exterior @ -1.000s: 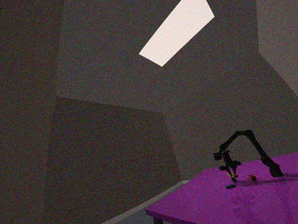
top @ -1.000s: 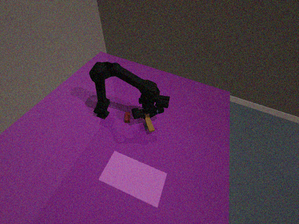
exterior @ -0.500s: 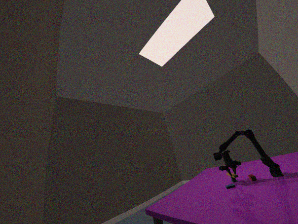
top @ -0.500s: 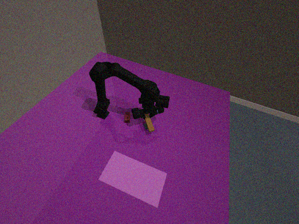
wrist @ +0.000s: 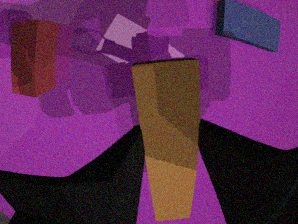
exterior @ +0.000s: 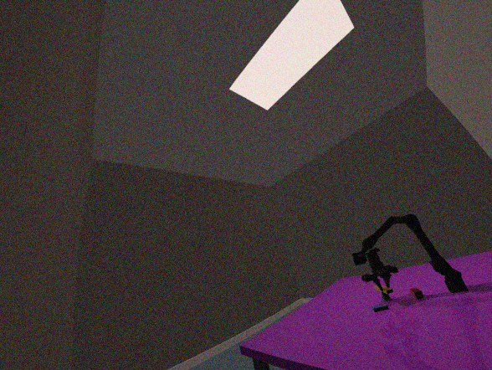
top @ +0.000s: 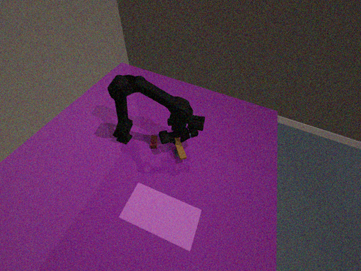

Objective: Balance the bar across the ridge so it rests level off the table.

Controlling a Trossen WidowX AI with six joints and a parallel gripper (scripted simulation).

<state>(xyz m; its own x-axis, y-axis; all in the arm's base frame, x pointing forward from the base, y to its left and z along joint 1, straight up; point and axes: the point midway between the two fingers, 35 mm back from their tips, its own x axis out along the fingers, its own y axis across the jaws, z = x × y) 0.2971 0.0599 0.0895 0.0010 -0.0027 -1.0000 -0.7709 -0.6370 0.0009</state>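
The bar lies 2 cm ahead of my gripper tip and 2 cm to the right of it. Round my gripper tip: red-brown block 13 cm behind, 2 cm to the right, 4 cm below; flat blue block 3 cm ahead, 11 cm to the left, 5 cm below.
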